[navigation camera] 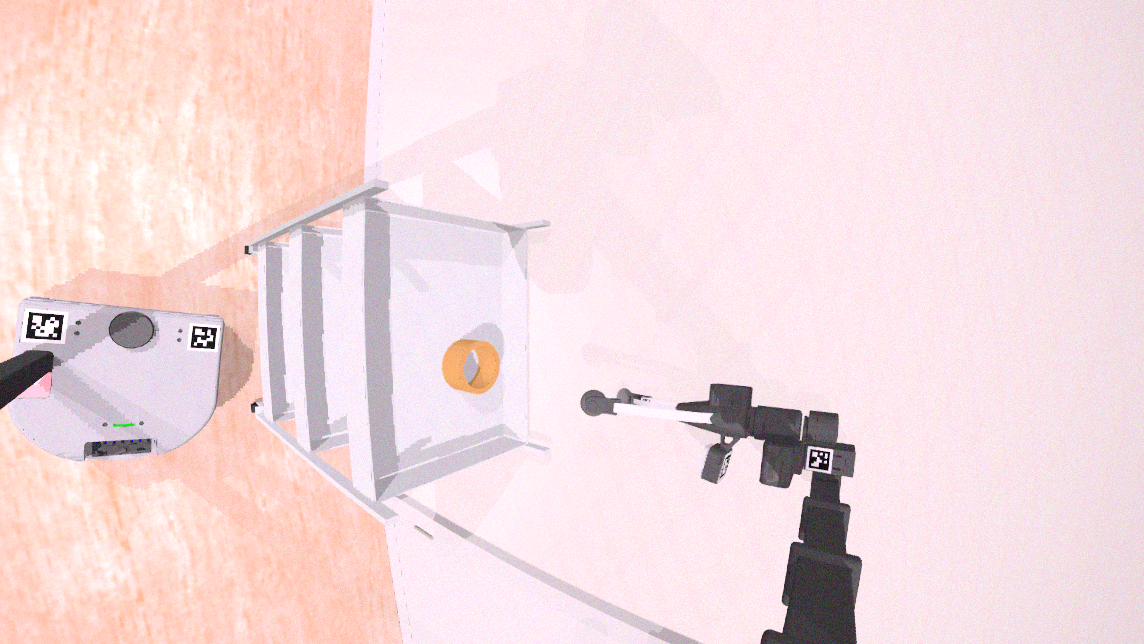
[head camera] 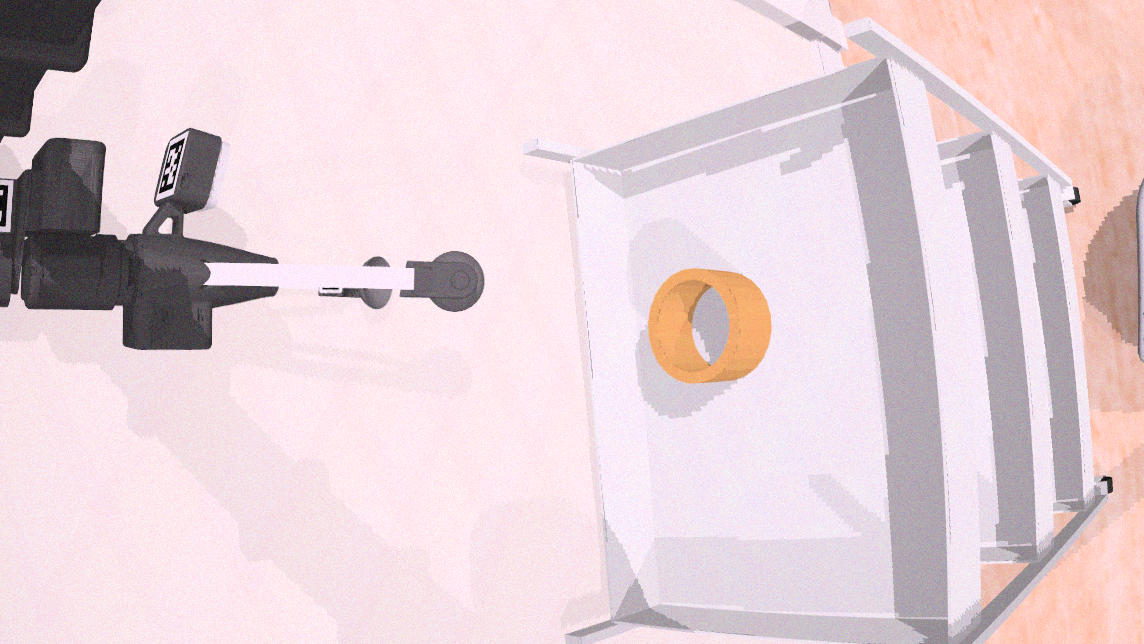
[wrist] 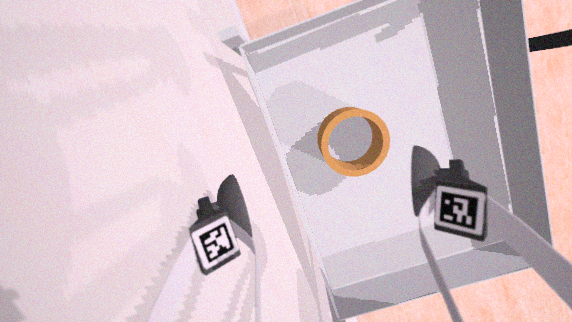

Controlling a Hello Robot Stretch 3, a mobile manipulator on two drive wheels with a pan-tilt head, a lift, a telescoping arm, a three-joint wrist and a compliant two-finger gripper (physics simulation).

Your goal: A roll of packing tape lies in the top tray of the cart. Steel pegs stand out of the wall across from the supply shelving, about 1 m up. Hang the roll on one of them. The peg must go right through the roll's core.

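Where they show: gripper, fingertip midpoint: (navigation camera: 599, 399) (head camera: 434, 282) (wrist: 323, 183); robot's base at its link origin: (navigation camera: 132, 328).
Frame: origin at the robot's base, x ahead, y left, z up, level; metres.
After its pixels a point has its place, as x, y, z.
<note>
The orange tape roll (head camera: 752, 324) {0.004, -0.432, 0.693} (navigation camera: 456, 366) {0.007, -0.432, 0.704} (wrist: 382, 145) {0.016, -0.443, 0.711} lies flat in the cart's white top tray (head camera: 784, 448) {0.108, -0.415, 0.663} (navigation camera: 440, 280) {0.153, -0.410, 0.663} (wrist: 400, 75) {-0.071, -0.391, 0.663}, its core opening facing up. My gripper (head camera: 417, 281) {-0.022, -0.548, 0.923} (navigation camera: 610, 399) {-0.022, -0.548, 0.923} (wrist: 323, 183) {-0.022, -0.548, 0.923} is open and empty, apart from the roll. In the wrist view the fingertips stand wide, lower in the picture than the roll; the left one shows outside the tray's edge and the right one over the tray. I cannot make out any steel pegs.
The cart's lower trays (head camera: 992, 320) {-0.003, -0.308, 0.397} (navigation camera: 305, 336) {0.028, -0.279, 0.398} show below the top one. My base (navigation camera: 160, 376) {-0.089, -0.057, 0.160} stands on the wood-coloured floor on the near side of the cart. My arm (navigation camera: 824, 592) {-0.086, -0.286, 1.260} reaches past the cart. A pale surface lies behind the cart.
</note>
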